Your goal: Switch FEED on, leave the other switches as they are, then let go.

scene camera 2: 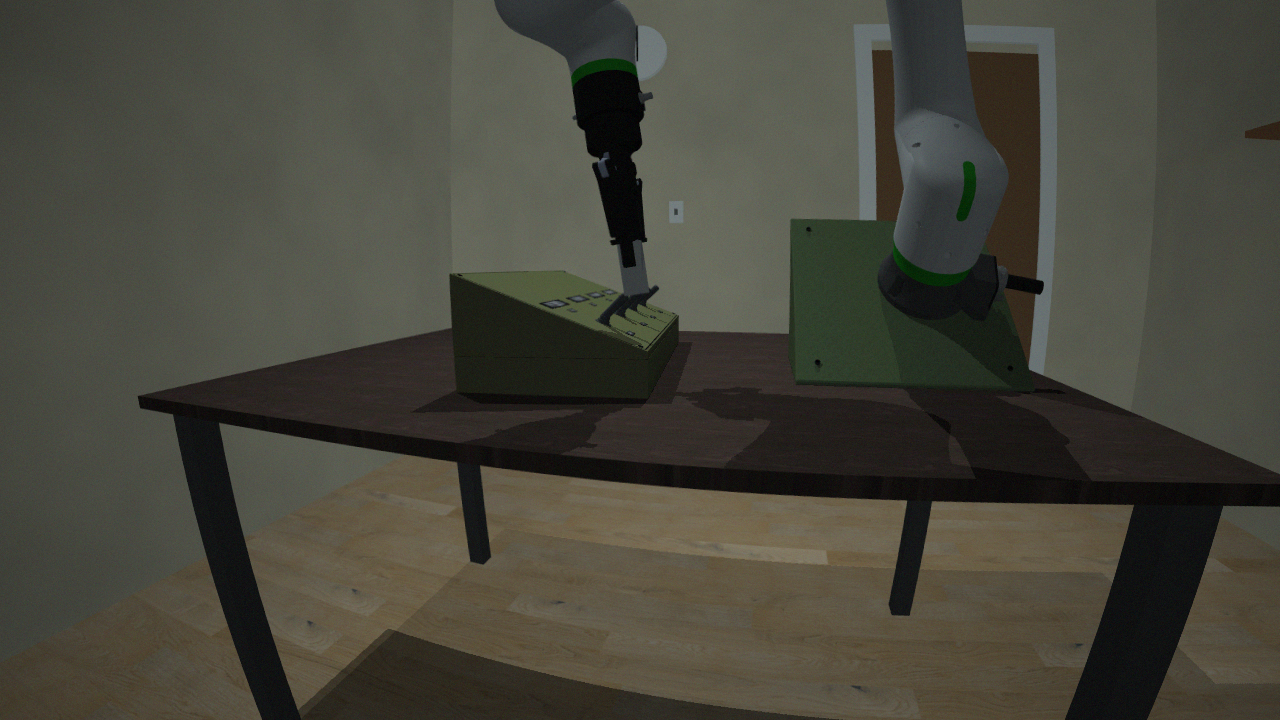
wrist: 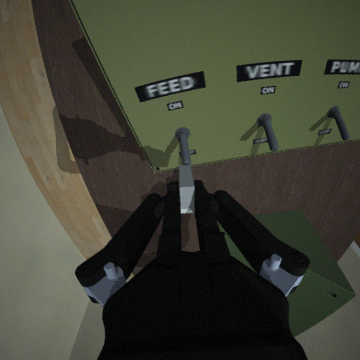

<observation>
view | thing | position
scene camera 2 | my gripper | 637,294
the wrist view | my gripper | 184,174
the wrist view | olive switch box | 215,78
</observation>
